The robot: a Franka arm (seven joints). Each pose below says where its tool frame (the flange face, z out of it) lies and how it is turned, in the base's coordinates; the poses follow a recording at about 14 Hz.
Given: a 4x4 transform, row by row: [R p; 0 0 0 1], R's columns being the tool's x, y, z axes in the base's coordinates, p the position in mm. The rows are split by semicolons.
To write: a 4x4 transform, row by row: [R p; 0 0 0 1], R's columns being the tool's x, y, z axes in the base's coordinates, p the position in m. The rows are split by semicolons. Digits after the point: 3 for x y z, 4 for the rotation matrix.
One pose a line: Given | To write
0.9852 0.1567 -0.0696 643; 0.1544 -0.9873 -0.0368 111; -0.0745 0.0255 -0.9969 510; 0 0 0 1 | 0.9852 0.1567 -0.0696 0.643; 0.1544 -0.9873 -0.0368 0.111; -0.0745 0.0255 -0.9969 0.510; 0 0 0 1
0.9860 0.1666 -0.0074 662; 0.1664 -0.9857 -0.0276 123; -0.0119 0.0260 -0.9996 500; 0 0 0 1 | 0.9860 0.1666 -0.0074 0.662; 0.1664 -0.9857 -0.0276 0.123; -0.0119 0.0260 -0.9996 0.500; 0 0 0 1
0.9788 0.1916 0.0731 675; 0.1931 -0.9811 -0.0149 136; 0.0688 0.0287 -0.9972 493; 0 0 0 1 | 0.9788 0.1916 0.0731 0.675; 0.1931 -0.9811 -0.0149 0.136; 0.0688 0.0287 -0.9972 0.493; 0 0 0 1
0.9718 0.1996 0.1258 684; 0.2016 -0.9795 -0.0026 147; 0.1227 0.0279 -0.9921 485; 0 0 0 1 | 0.9718 0.1996 0.1258 0.684; 0.2016 -0.9795 -0.0026 0.147; 0.1227 0.0279 -0.9921 0.485; 0 0 0 1
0.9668 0.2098 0.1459 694; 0.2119 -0.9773 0.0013 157; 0.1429 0.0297 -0.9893 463; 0 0 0 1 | 0.9668 0.2098 0.1459 0.694; 0.2119 -0.9773 0.0013 0.157; 0.1429 0.0297 -0.9893 0.463; 0 0 0 1
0.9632 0.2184 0.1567 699; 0.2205 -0.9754 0.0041 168; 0.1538 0.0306 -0.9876 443; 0 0 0 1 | 0.9632 0.2184 0.1567 0.699; 0.2205 -0.9754 0.0041 0.168; 0.1538 0.0306 -0.9876 0.443; 0 0 0 1
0.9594 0.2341 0.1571 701; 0.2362 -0.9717 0.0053 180; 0.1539 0.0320 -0.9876 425; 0 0 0 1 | 0.9594 0.2341 0.1571 0.701; 0.2362 -0.9717 0.0053 0.180; 0.1539 0.0320 -0.9876 0.425; 0 0 0 1
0.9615 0.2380 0.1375 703; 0.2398 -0.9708 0.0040 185; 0.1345 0.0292 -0.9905 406; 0 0 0 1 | 0.9615 0.2380 0.1375 0.703; 0.2398 -0.9708 0.0040 0.185; 0.1345 0.0292 -0.9905 0.406; 0 0 0 1
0.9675 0.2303 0.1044 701; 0.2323 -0.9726 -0.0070 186; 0.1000 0.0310 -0.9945 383; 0 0 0 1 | 0.9675 0.2303 0.1044 0.701; 0.2323 -0.9726 -0.0070 0.186; 0.1000 0.0310 -0.9945 0.383; 0 0 0 1
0.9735 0.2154 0.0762 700; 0.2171 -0.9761 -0.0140 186; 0.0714 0.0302 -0.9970 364; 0 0 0 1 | 0.9735 0.2154 0.0762 0.700; 0.2171 -0.9761 -0.0140 0.186; 0.0714 0.0302 -0.9970 0.364; 0 0 0 1
